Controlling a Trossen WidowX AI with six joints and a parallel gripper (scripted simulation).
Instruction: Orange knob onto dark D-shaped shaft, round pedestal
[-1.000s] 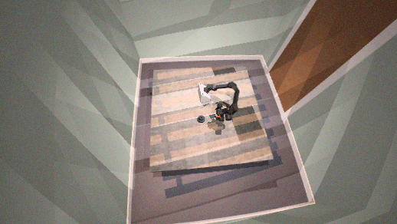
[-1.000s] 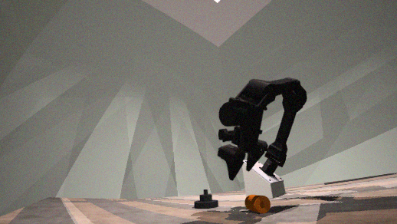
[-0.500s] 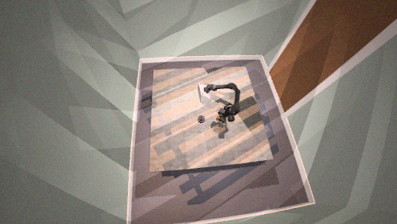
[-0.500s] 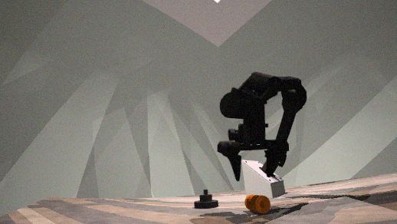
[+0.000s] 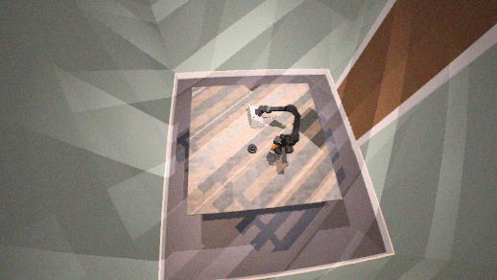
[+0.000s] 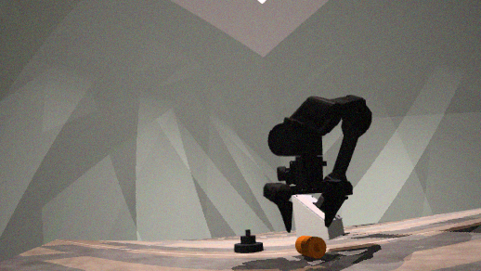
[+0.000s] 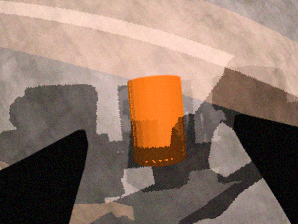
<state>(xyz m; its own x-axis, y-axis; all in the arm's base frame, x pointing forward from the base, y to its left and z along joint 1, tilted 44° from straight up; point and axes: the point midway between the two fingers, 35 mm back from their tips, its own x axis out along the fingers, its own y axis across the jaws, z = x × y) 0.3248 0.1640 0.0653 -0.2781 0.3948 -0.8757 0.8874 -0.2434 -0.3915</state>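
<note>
Right now my gripper tip is 3 cm above the orange knob. Round my gripper tip: dark round pedestal (21 cm to the right, 2 cm below).
</note>
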